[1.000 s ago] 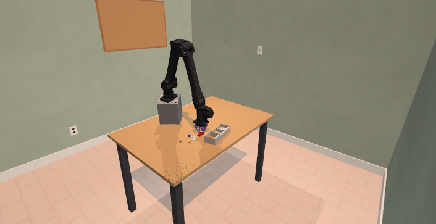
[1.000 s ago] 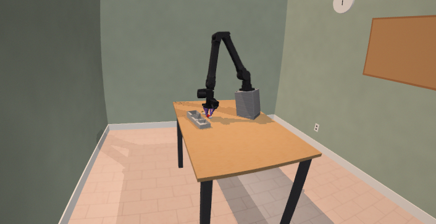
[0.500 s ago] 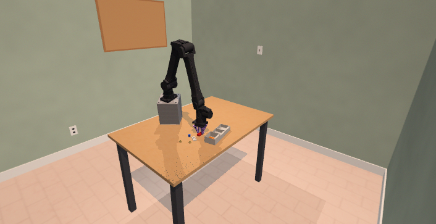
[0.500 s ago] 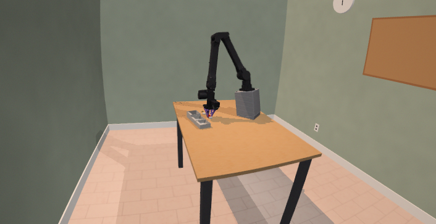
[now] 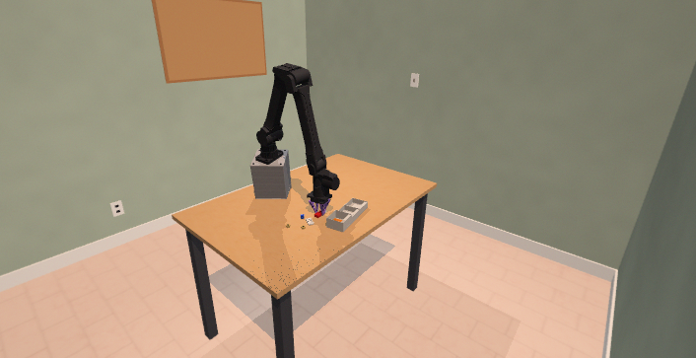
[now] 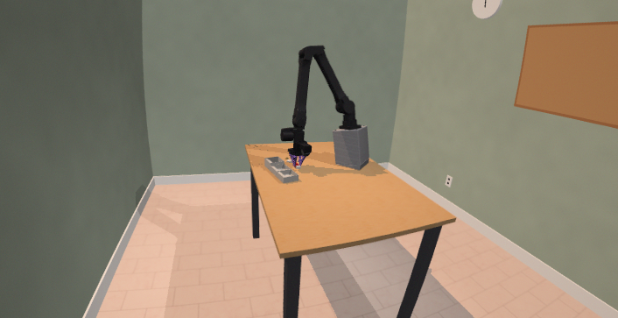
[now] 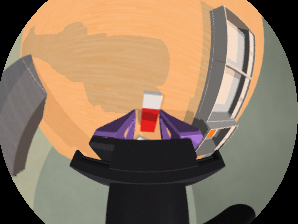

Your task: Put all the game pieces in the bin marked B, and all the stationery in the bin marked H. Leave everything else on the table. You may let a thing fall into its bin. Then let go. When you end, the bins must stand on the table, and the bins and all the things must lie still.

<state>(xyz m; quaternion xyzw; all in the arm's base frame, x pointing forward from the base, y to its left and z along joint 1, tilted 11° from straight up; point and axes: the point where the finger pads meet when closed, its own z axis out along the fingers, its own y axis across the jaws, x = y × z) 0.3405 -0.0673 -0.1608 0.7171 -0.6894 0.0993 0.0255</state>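
Now: hand 10 mm to the right of the red piece and 10 mm above it. Round my hand: white domino (80 mm to the right, 10 mm below); blue piece (70 mm to the right, 50 mm behind); orange block (120 mm ahead, 30 mm to the right).
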